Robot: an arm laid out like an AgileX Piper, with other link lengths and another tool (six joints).
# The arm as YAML. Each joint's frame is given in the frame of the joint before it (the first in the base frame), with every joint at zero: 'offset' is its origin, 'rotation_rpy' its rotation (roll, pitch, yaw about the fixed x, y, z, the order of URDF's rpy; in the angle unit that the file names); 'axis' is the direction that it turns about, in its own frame. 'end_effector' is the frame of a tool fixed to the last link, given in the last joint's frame.
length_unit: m
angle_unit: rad
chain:
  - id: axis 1
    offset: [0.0, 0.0, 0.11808]
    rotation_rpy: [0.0, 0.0, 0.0]
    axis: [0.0, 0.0, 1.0]
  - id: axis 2
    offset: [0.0, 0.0, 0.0]
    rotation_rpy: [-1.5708, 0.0, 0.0]
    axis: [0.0, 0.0, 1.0]
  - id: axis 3
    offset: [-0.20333, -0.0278, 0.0]
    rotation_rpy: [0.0, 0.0, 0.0]
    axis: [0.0, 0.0, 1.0]
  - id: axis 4
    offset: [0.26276, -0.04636, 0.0]
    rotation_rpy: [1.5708, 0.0, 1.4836]
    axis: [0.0, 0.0, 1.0]
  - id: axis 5
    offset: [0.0, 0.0, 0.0]
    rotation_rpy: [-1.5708, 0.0, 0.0]
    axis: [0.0, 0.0, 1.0]
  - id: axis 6
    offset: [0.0, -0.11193, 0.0]
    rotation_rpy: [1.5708, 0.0, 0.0]
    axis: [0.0, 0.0, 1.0]
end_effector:
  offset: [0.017, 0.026, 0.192]
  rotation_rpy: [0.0, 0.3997, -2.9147]
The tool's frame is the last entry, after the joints.
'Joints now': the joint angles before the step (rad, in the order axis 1, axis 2, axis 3, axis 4, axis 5, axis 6). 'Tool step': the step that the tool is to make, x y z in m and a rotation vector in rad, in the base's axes. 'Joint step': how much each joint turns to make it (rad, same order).
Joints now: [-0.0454 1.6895 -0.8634 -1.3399 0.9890 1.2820]
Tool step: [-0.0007 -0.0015 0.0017 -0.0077 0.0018 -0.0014]
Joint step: [0.0000 -0.0002 0.0002 -0.0048 0.0064 0.0000]
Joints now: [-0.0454 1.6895 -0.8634 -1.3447 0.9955 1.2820]
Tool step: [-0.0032 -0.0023 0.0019 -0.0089 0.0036 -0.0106]
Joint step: [0.0001 -0.0003 0.0002 0.0006 0.0144 -0.0001]
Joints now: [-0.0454 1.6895 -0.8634 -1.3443 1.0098 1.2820]
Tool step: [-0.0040 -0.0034 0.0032 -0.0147 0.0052 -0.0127]
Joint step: [0.0002 -0.0002 0.0002 -0.0023 0.0201 -0.0001]
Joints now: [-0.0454 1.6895 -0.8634 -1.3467 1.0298 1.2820]
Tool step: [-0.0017 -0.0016 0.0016 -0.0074 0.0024 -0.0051]
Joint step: [0.0000 -0.0001 0.0003 -0.0022 0.0090 0.0002]
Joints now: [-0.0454 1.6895 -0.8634 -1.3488 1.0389 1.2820]
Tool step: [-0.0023 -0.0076 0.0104 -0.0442 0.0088 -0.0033]
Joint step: [0.0002 -0.0001 0.0000 -0.0306 0.0333 0.0000]
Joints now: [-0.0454 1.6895 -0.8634 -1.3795 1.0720 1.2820]
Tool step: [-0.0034 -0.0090 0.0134 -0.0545 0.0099 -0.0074]
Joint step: [-0.0001 0.0000 -0.0003 -0.0356 0.0430 -0.0003]
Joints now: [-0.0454 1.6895 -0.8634 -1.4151 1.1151 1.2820]
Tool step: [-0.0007 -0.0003 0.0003 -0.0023 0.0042 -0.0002]
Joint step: [0.0002 0.0001 0.0002 0.0001 0.0025 -0.0039]
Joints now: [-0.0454 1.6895 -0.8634 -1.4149 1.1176 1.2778]
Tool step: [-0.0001 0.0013 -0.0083 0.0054 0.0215 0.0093]
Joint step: [0.0000 0.0215 0.0000 -0.0023 -0.0097 -0.0019]
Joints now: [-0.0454 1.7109 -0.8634 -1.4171 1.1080 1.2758]
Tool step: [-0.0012 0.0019 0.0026 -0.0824 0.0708 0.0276]
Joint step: [0.0461 0.0579 0.0000 -0.0453 0.0734 -0.0017]
